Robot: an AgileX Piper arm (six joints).
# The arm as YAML. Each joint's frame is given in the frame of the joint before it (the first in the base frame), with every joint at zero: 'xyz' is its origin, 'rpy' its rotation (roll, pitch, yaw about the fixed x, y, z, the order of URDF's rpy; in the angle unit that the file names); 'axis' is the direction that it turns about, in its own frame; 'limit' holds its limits. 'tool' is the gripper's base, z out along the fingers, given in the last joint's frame.
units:
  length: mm
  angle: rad
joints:
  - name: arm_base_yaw
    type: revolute
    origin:
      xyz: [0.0, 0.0, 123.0]
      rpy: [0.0, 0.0, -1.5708]
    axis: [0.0, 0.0, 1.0]
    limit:
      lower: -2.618
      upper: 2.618
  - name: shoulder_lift
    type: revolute
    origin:
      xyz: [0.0, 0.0, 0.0]
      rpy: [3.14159, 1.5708, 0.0]
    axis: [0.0, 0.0, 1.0]
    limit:
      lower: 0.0
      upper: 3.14
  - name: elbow
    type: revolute
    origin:
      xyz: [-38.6, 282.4, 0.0]
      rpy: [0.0, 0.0, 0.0]
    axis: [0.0, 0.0, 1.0]
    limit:
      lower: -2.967
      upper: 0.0
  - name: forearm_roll
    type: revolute
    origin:
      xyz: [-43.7, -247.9, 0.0]
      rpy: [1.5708, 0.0, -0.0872]
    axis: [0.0, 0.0, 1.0]
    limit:
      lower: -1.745
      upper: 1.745
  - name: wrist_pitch
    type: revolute
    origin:
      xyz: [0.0, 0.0, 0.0]
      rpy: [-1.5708, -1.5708, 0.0]
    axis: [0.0, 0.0, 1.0]
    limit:
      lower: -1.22
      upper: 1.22
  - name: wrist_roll
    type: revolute
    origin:
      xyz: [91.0, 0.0, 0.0]
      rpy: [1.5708, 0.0, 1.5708]
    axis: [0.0, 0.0, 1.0]
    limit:
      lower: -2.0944
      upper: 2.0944
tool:
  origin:
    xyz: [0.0, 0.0, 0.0]
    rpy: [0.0, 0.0, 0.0]
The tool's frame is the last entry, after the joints.
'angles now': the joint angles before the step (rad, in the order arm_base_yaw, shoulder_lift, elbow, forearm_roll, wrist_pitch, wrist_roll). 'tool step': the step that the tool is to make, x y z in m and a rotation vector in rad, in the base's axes. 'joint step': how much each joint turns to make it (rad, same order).
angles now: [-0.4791 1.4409 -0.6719 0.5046 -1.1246 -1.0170]
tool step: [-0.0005 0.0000 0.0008 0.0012 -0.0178 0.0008]
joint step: [0.0000 0.0000 -0.0001 0.0006 -0.0101 0.0144]
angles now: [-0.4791 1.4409 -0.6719 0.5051 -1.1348 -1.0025]
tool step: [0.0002 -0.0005 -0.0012 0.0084 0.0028 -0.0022]
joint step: [0.0000 0.0022 0.0001 0.0062 0.0046 -0.0001]
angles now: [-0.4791 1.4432 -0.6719 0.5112 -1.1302 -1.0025]
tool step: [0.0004 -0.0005 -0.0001 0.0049 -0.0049 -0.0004]
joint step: [-0.0001 0.0023 -0.0024 0.0032 0.0002 0.0049]
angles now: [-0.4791 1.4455 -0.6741 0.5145 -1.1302 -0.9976]
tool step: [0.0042 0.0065 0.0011 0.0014 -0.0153 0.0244]
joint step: [0.0289 -0.0002 -0.0020 0.0060 -0.0087 0.0075]
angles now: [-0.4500 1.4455 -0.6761 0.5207 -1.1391 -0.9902]
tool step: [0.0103 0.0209 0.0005 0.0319 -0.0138 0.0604]
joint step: [0.0943 -0.0092 -0.0002 0.0523 0.0055 -0.0096]
